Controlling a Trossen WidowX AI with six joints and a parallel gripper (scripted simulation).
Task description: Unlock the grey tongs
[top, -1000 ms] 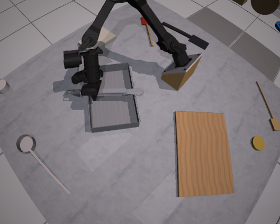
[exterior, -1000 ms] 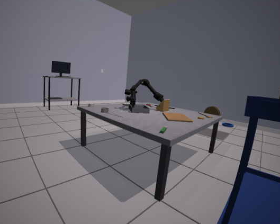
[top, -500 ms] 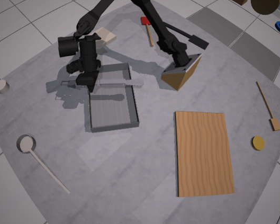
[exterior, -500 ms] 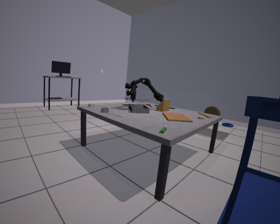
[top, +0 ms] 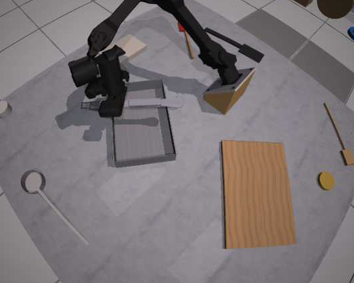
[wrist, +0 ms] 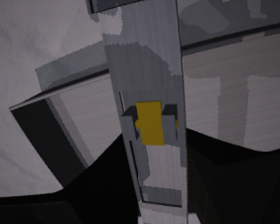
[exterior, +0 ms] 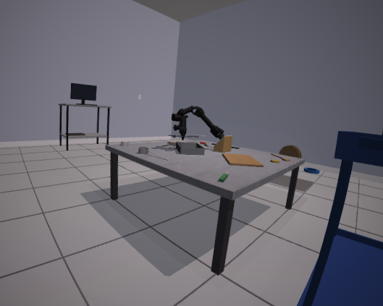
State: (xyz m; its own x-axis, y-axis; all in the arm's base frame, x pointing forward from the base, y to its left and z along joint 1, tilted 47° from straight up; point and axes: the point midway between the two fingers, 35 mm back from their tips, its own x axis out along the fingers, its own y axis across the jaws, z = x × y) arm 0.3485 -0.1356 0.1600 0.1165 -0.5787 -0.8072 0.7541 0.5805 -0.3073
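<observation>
Right now my gripper tip is 70 mm above the roasting tin, 50 mm past it and 40 mm to the right of it. The rest, counted from my gripper tip: block (280 mm to the right, 260 mm behind, 80 mm below); then yellow lock piece (30 mm above, 20 mm to the right, 10 mm ahead); then wooden board (500 mm to the left, 110 mm behind, 90 mm below).
</observation>
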